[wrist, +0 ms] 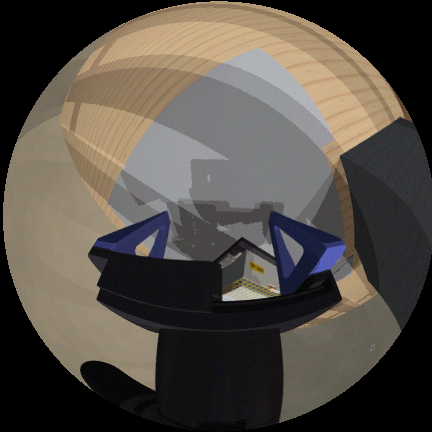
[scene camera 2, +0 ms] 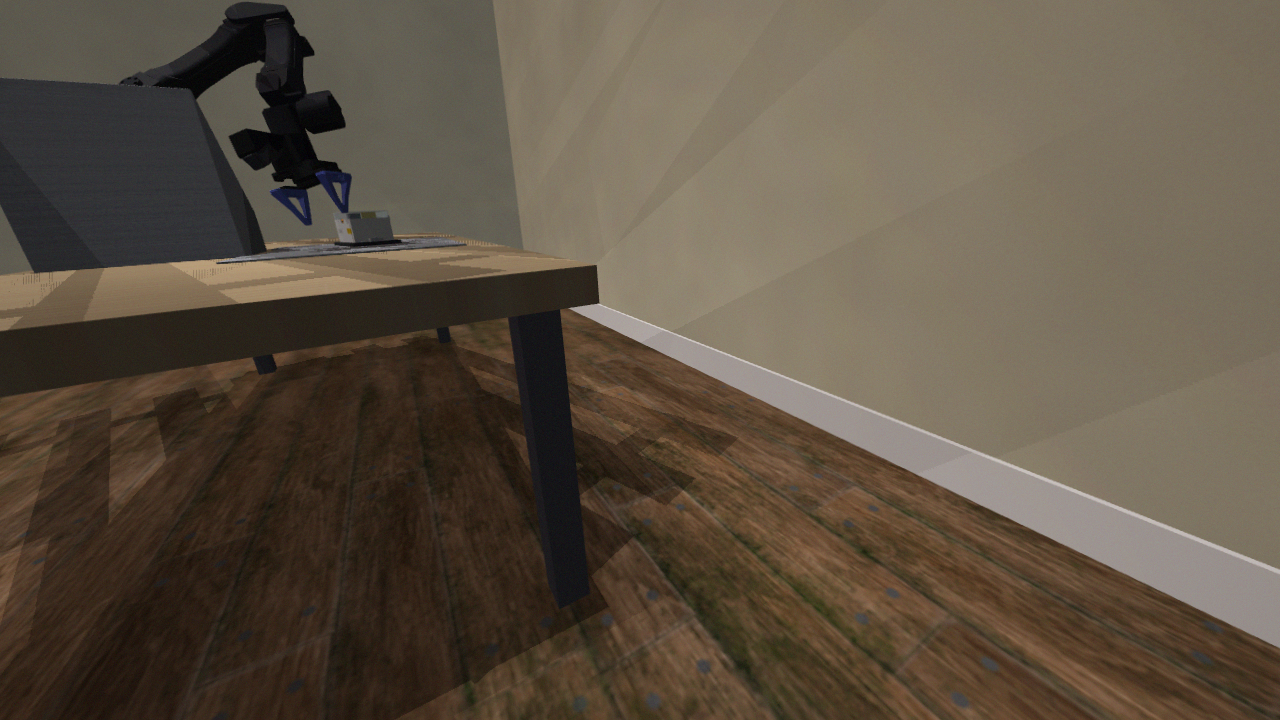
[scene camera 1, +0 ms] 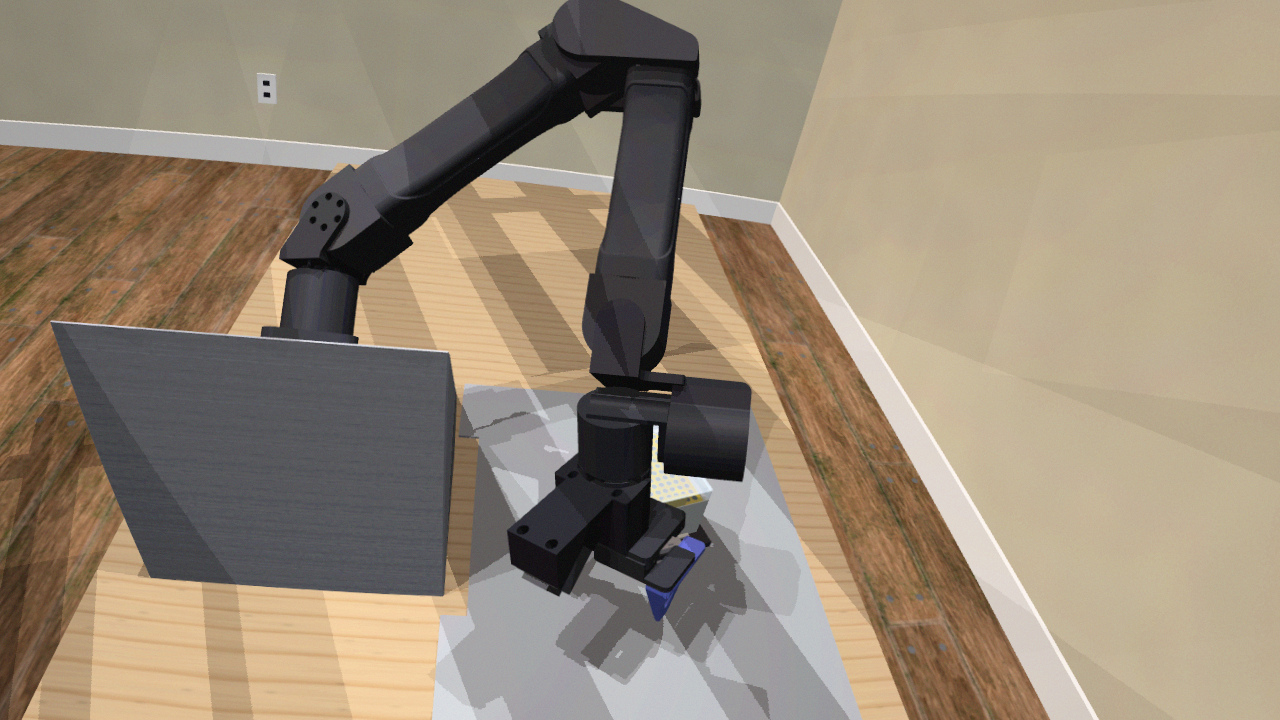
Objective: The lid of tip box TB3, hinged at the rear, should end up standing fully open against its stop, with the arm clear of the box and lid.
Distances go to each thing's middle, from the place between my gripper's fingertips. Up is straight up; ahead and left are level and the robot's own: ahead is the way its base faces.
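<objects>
I see that the clear lid (scene camera 1: 678, 491) sits 1 cm higher than my hand, and that it is also 15 cm to the left of my hand and 8 cm ahead of it.
</objects>
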